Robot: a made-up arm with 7 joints. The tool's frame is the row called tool. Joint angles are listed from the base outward.
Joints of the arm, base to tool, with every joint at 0 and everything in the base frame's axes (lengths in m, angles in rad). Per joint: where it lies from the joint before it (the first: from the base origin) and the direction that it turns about. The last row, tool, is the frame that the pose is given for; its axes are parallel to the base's.
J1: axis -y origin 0 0.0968 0
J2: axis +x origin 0 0.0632 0
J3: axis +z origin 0 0 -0.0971
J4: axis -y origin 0 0 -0.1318
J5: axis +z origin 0 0 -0.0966
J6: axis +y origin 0 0 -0.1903
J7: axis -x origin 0 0 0
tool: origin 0 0 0
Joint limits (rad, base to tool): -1.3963..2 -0.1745..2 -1.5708..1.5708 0..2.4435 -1.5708..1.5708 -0.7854..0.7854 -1.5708..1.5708
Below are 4 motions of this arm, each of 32 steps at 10 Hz.
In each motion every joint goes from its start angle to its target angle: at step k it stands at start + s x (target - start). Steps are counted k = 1, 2, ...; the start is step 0. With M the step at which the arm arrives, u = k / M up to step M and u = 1 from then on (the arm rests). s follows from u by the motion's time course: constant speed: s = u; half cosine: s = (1 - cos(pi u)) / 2; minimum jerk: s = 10 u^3 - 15 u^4 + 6 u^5.
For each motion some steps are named. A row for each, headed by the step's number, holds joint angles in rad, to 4 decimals.
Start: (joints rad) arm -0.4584 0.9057 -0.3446 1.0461 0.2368 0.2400 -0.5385
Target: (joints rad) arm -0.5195 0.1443 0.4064 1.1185 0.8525 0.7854 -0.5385
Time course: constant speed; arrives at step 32
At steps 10, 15, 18, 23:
10: -0.4775 0.6678 -0.1099 1.0687 0.4292 0.4104 -0.5385
15: -0.4870 0.5488 0.0074 1.0800 0.5254 0.4957 -0.5385
18: -0.4928 0.4774 0.0778 1.0868 0.5831 0.5468 -0.5385
23: -0.5023 0.3584 0.1952 1.0981 0.6793 0.6320 -0.5385

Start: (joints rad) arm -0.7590 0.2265 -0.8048 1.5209 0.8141 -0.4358 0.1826
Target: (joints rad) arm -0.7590 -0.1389 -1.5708 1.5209 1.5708 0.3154 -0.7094
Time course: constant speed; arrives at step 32
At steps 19, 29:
19: -0.7590 0.0095 -1.2596 1.5209 1.2634 0.0102 -0.3470
29: -0.7590 -0.1046 -1.4990 1.5209 1.4999 0.2450 -0.6258

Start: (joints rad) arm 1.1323 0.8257 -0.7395 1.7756 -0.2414 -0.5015 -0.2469
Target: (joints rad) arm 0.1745 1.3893 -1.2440 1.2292 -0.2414 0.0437 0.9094
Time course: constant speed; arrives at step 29
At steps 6, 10, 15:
6: 0.9341 0.9423 -0.8439 1.6626 -0.2414 -0.3887 -0.0077
10: 0.8020 1.0200 -0.9135 1.5872 -0.2414 -0.3135 0.1518
15: 0.6369 1.1172 -1.0004 1.4930 -0.2414 -0.2195 0.3512

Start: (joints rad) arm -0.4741 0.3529 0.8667 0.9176 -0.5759 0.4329 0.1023
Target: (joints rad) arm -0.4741 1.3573 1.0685 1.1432 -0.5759 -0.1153 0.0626
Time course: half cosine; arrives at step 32
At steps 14, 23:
14: -0.4741 0.7571 0.9479 1.0084 -0.5759 0.2123 0.0863
23: -0.4741 1.1737 1.0316 1.1020 -0.5759 -0.0151 0.0699

